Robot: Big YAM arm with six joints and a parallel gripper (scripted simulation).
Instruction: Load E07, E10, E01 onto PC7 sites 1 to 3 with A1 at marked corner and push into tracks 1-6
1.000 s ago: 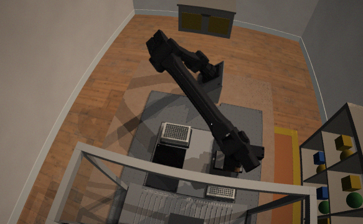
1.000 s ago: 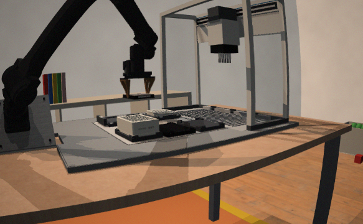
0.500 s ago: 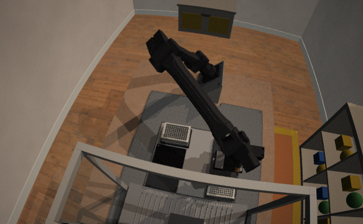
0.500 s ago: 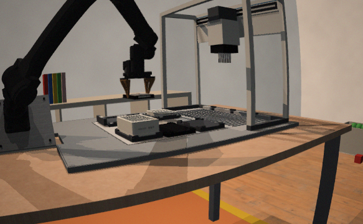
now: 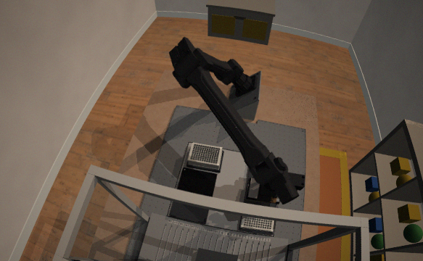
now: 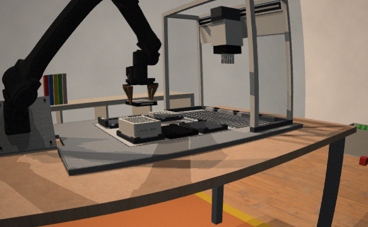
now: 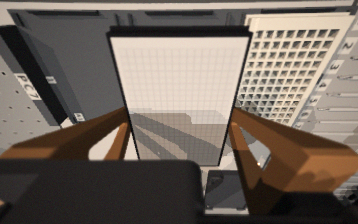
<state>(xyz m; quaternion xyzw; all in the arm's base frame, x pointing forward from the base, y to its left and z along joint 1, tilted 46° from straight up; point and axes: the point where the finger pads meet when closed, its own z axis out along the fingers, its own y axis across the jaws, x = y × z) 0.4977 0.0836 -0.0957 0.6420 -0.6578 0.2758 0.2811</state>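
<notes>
The dark carrier PC7 lies 60 mm below my hand. The rest, counted from my hand: nest S1: 120 mm behind, 250 mm to the right, 70 mm below; then 96-well plate E01: 100 mm ahead, 60 mm below; then nest S2: 10 mm behind, 260 mm to the right, 70 mm below.
</notes>
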